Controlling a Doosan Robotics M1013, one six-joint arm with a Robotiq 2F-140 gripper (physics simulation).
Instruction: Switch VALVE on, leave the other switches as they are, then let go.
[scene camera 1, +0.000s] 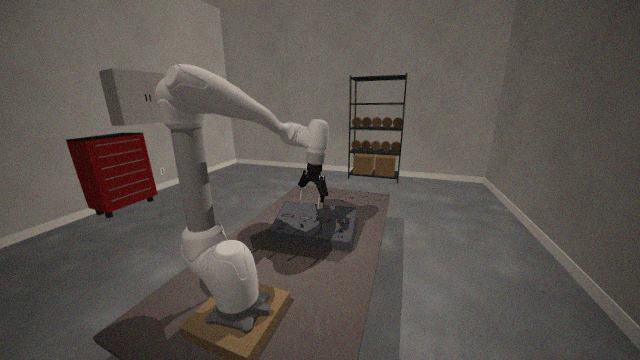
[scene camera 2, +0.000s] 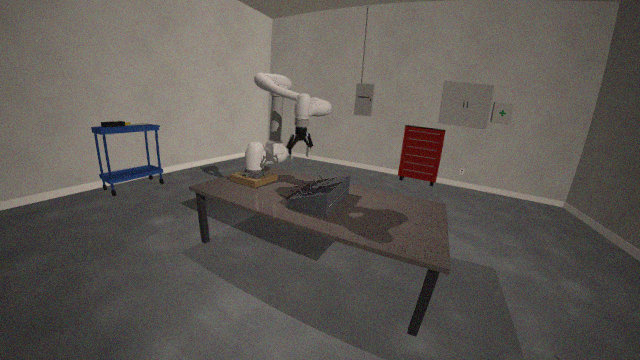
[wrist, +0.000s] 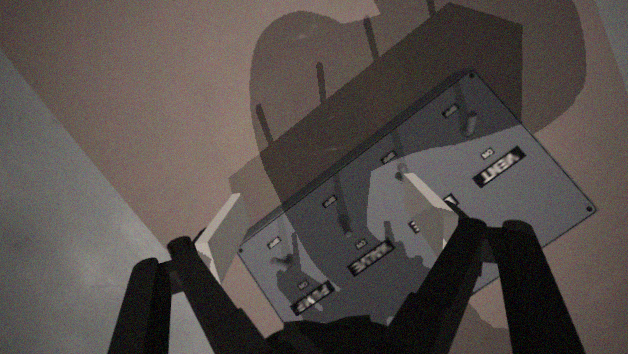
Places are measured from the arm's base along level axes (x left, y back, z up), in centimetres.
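Where they show: gripper, fingertip midpoint: (scene camera 1: 310, 203) (scene camera 2: 299, 157) (wrist: 323, 200); arm's base, link origin: (scene camera 1: 239, 308) (scene camera 2: 254, 174).
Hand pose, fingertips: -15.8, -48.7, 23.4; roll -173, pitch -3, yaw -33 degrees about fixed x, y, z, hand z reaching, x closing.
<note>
Things, the pixels of their centre, and the offset from my fingertips, as dx, dy, dz. Level surfaces: height alone.
- grey switch panel, body centre: (wrist: 391, 223) (scene camera 1: 314, 225) (scene camera 2: 322, 192) +2.7, -17.7, -23.0
- VALVE label, body centre: (wrist: 371, 257) -3.2, -17.5, -18.0
- PUMP lever, body centre: (wrist: 280, 262) -14.9, -8.6, -18.2
- BRAKE lever, body centre: (wrist: 403, 172) +9.1, -9.7, -18.2
- VENT lever, body centre: (wrist: 471, 123) +21.1, -10.2, -18.2
- brown table, surface height: dz -28.9
The grey switch panel (scene camera 1: 345, 241) (scene camera 2: 311, 205) (wrist: 542, 187) is a sloped box on the table. In the wrist view the VALVE label (wrist: 371, 257) lies below its short lever (wrist: 346, 226), which is in shadow; I cannot tell its lean. The PUMP lever (wrist: 281, 261), BRAKE lever (wrist: 400, 172) and VENT lever (wrist: 469, 124) stand in the same row. The BRAKE label is mostly hidden by the right finger. My gripper (scene camera 1: 311, 201) (scene camera 2: 299, 155) (wrist: 323, 200) is wide open and empty, above the panel, with the VALVE lever between its fingertips in the wrist view.
The panel stands on a brown table (scene camera 1: 320, 300) (scene camera 2: 420, 235). The arm's wooden base block (scene camera 1: 277, 305) (scene camera 2: 240, 180) is on the same table. A red drawer cabinet (scene camera 1: 125, 170) (scene camera 2: 421, 154), a black shelf rack (scene camera 1: 378, 78) and a blue cart (scene camera 2: 125, 129) stand on the floor away from it.
</note>
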